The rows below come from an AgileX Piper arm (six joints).
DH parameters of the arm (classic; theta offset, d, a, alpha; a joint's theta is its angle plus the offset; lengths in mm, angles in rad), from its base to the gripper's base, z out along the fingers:
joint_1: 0 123 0 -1.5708
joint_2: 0.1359 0 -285 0
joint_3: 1.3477 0 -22 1.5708
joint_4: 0 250.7 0 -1.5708
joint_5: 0 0 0 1.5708
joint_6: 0 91 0 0
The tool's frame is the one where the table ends.
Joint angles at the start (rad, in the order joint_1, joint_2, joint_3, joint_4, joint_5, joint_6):
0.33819, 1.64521, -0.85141, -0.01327, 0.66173, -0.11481
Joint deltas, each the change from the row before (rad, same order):
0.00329, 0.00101, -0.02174, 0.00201, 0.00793, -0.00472
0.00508, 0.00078, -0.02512, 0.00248, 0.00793, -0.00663
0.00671, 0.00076, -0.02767, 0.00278, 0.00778, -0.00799
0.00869, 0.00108, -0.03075, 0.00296, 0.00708, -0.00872
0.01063, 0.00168, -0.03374, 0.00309, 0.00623, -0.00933
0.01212, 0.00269, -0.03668, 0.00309, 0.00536, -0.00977
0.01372, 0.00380, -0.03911, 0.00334, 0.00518, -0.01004
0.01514, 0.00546, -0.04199, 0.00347, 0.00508, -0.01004
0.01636, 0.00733, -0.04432, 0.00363, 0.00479, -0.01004
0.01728, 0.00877, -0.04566, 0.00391, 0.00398, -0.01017
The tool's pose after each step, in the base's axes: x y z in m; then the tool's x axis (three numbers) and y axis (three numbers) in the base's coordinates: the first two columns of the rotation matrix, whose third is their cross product. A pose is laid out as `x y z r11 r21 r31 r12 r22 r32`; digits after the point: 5 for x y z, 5 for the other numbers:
0.27079 0.09557 0.17101 -0.87025 -0.44514 -0.21100 -0.44855 0.89310 -0.03413
0.27502 0.09879 0.17639 -0.86245 -0.45245 -0.22688 -0.45687 0.88881 -0.03577
0.27946 0.10268 0.18250 -0.85241 -0.46177 -0.24529 -0.46751 0.88317 -0.03799
0.28418 0.10741 0.18940 -0.83983 -0.47272 -0.26689 -0.48019 0.87621 -0.04093
0.28910 0.11300 0.19704 -0.82454 -0.48501 -0.29138 -0.49473 0.86790 -0.04466
0.29421 0.11932 0.20531 -0.80666 -0.49803 -0.31823 -0.51056 0.85843 -0.04928
0.29927 0.12639 0.21406 -0.78646 -0.51151 -0.34617 -0.52748 0.84783 -0.05439
0.30433 0.13421 0.22323 -0.76407 -0.52497 -0.37496 -0.54510 0.83622 -0.06000
0.30928 0.14271 0.23262 -0.73970 -0.53815 -0.40402 -0.56320 0.82368 -0.06601
0.31397 0.15175 0.24210 -0.71346 -0.55070 -0.43324 -0.58152 0.81031 -0.07236

